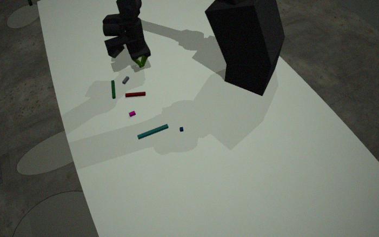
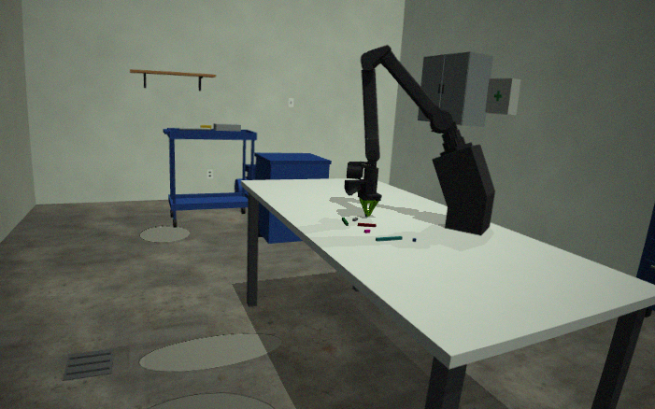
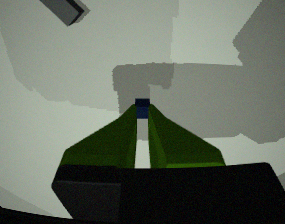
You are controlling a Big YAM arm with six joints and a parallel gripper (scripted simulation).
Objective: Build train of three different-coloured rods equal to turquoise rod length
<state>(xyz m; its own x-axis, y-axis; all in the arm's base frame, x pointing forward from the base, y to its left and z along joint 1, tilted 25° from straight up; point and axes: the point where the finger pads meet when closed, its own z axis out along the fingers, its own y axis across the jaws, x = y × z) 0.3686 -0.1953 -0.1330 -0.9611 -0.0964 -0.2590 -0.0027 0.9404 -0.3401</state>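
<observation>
Now: hand 200 mm to the right of the magenta rod, 100 mm short of it and 10 mm above it. Also, from my hand: green rod: 130 mm ahead, 70 mm to the left, 10 mm below; then grey rod: 80 mm ahead, 50 mm to the left, 10 mm below; then red rod: 130 mm to the left, 60 mm ahead, 10 mm below.
</observation>
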